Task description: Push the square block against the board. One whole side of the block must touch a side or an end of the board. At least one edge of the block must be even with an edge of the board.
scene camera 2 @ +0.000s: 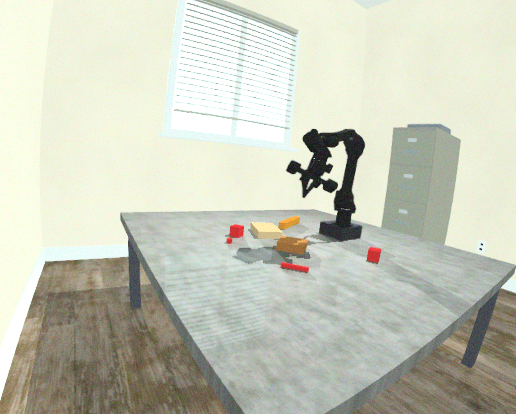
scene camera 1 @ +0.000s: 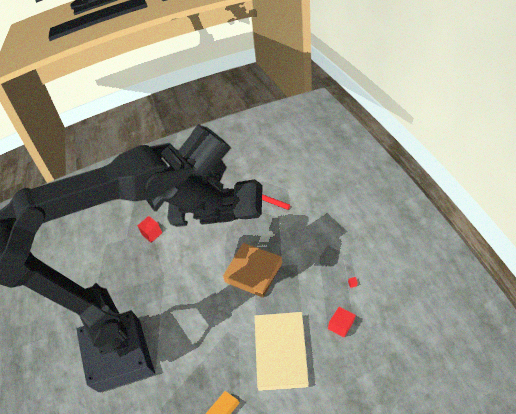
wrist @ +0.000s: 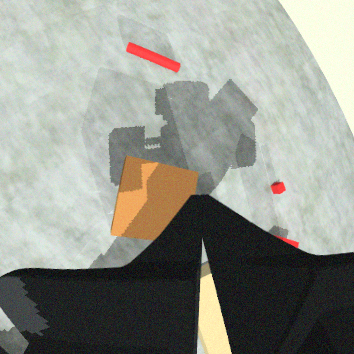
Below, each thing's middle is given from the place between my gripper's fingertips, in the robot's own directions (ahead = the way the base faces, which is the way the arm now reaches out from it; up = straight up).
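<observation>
Here is my hand, 170 mm above the square block (scene camera 1: 252, 269), 20 mm to the left of it and 10 mm short of it. The pale tan board (scene camera 1: 280, 346) is 170 mm below my hand and 230 mm to the right of it.
</observation>
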